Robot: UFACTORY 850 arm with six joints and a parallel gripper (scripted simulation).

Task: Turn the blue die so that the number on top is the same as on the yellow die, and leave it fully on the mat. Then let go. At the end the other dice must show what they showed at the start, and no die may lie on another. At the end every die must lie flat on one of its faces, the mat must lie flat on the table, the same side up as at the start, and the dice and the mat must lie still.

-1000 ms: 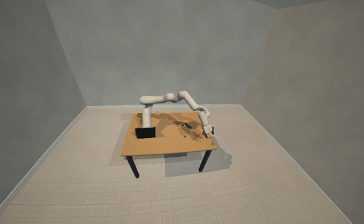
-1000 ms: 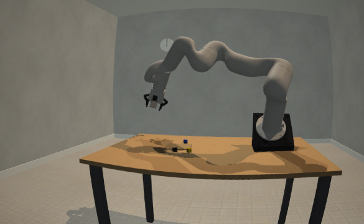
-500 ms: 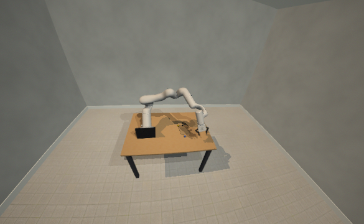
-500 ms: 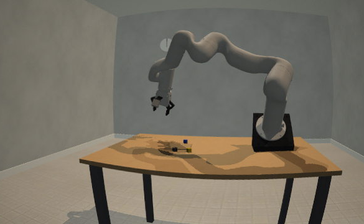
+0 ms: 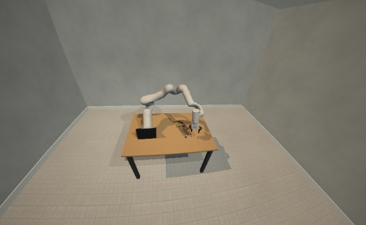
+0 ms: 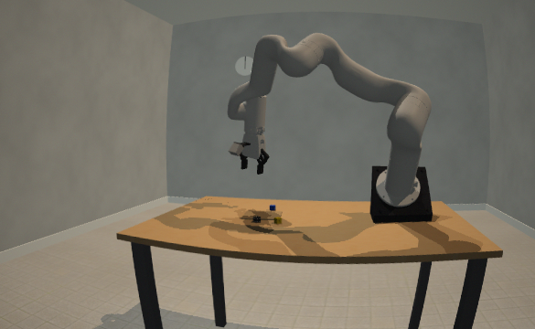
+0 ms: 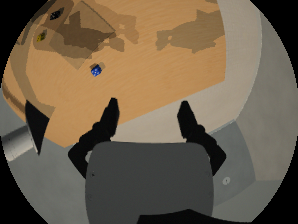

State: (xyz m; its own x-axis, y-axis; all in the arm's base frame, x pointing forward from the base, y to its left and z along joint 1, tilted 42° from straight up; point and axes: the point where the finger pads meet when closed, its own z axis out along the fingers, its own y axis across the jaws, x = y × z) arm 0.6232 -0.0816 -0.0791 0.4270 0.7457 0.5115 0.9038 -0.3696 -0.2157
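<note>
The blue die lies 15 cm below my hand, 10 cm behind it and 4 cm to the left of it. Round my hand: yellow die: 26 cm to the left, 18 cm behind, 15 cm below; black die: 27 cm to the left, 15 cm below, 11 cm behind; tan mat: 16 cm to the left, 16 cm below, 9 cm behind.
</note>
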